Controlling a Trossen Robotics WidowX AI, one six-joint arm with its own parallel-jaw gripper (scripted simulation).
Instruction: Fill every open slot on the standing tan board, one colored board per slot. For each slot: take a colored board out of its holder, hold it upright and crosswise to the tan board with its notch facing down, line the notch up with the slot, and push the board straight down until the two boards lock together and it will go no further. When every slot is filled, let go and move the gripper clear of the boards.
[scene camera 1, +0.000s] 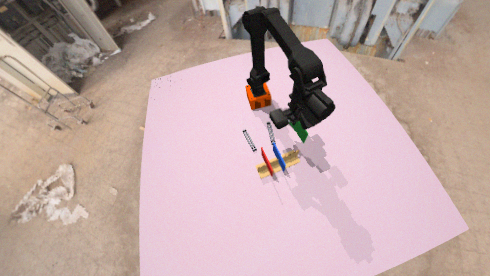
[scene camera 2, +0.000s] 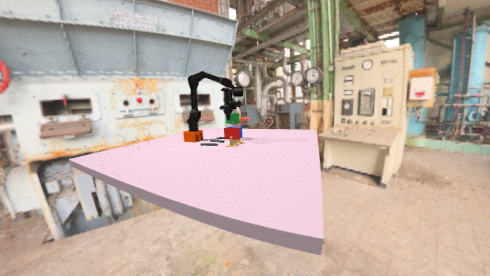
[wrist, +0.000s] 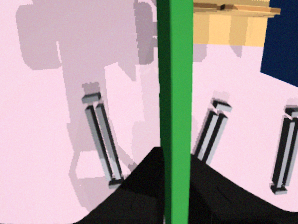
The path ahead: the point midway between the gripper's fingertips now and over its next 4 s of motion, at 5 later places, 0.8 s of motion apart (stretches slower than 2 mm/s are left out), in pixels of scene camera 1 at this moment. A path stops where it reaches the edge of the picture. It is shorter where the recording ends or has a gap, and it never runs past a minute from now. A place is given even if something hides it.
My gripper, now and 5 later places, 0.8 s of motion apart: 294, 124; 289, 137; 288, 144; 288, 145; 287, 147; 287, 147
